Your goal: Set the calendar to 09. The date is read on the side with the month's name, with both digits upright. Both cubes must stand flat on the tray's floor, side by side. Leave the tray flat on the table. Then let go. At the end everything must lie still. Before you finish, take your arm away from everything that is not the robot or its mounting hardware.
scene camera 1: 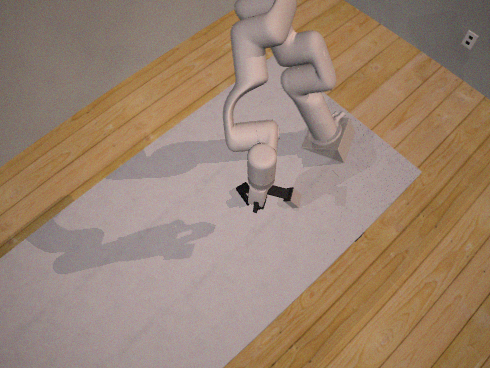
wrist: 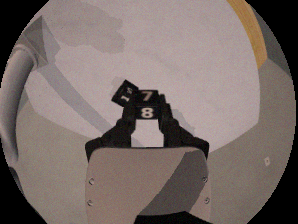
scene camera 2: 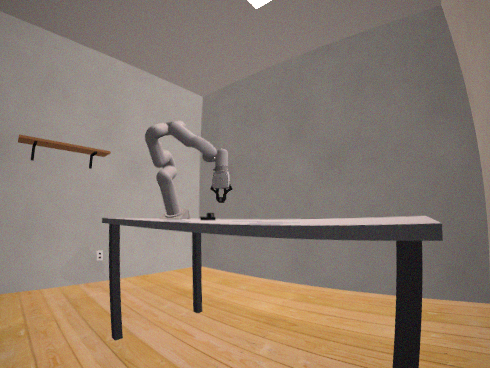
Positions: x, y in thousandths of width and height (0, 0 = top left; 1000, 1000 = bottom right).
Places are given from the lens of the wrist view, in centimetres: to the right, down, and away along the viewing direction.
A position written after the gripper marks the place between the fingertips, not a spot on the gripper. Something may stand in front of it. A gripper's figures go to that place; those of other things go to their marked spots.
gripper (wrist: 495, 453): 0, -2, 13
black date cube (wrist: 495, 462): 0, -1, 11
